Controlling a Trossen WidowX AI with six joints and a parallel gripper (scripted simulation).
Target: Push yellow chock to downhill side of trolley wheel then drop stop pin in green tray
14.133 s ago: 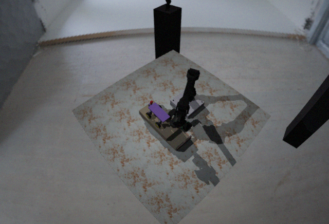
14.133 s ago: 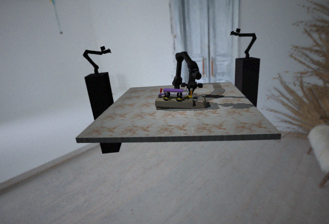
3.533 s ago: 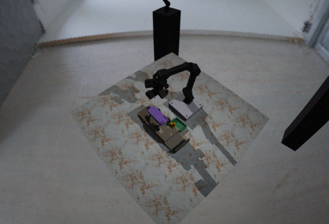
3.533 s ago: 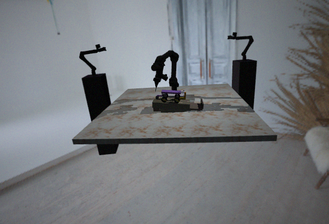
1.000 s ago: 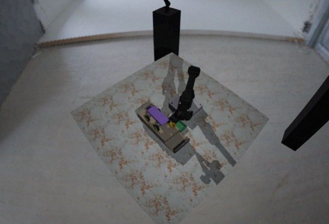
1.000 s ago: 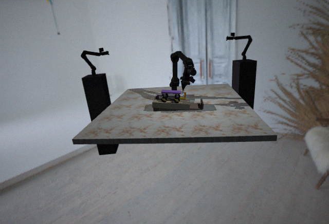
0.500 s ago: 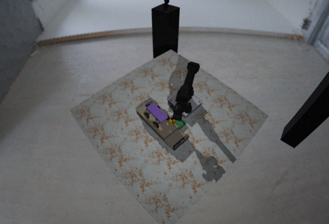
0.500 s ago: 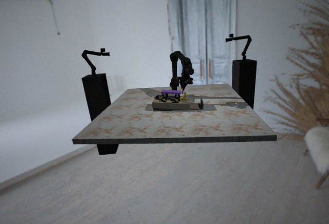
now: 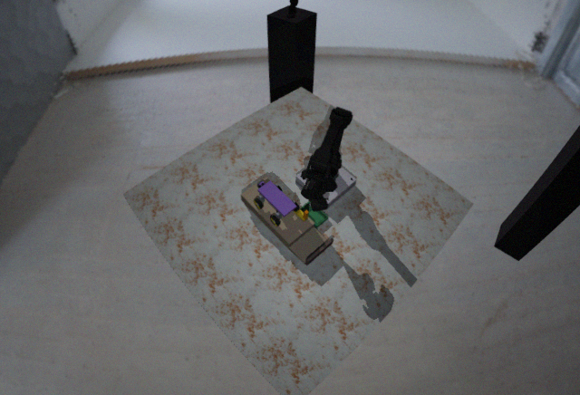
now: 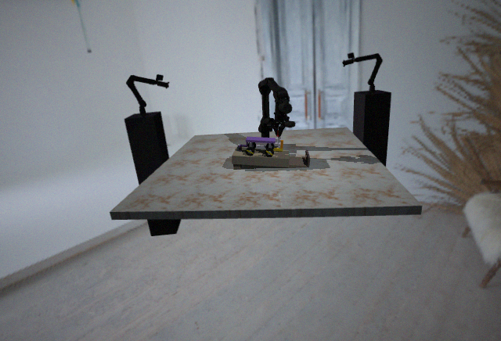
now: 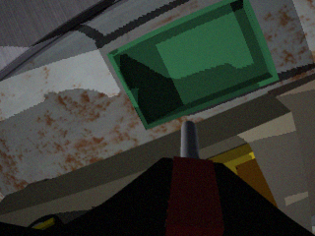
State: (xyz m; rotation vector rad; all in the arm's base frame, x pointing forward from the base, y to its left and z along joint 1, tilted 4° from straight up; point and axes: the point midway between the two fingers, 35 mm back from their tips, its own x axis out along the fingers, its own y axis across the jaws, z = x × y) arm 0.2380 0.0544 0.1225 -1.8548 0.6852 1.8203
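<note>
My gripper tip is 140 mm above the green tray and 20 mm past it. Also, from my gripper tip: red-headed stop pin right at my gripper tip; yellow chock 50 mm below, 50 mm ahead, 10 mm to the right; purple-topped trolley 120 mm to the right, 90 mm ahead, 20 mm below.
</note>
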